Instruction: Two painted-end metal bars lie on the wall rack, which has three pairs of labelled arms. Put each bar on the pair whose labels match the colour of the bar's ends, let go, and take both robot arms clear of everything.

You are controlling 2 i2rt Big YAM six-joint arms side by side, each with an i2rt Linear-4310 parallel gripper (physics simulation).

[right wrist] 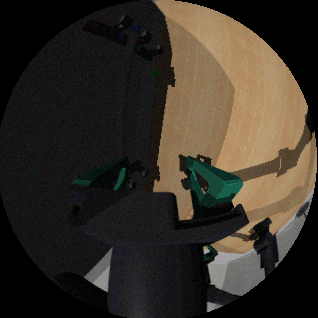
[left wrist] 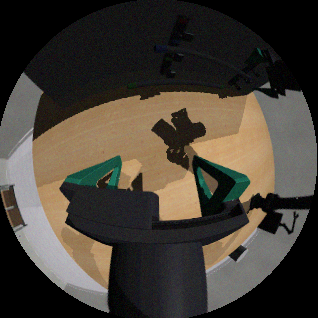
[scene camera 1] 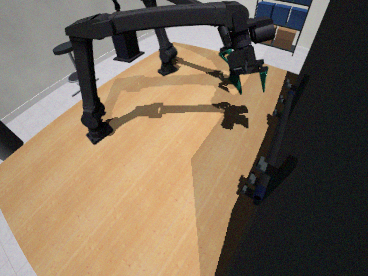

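Note:
The left gripper (left wrist: 156, 158) is visible, and so is the right gripper (right wrist: 156, 159). There's also a wall panel (scene camera 1: 309, 217).

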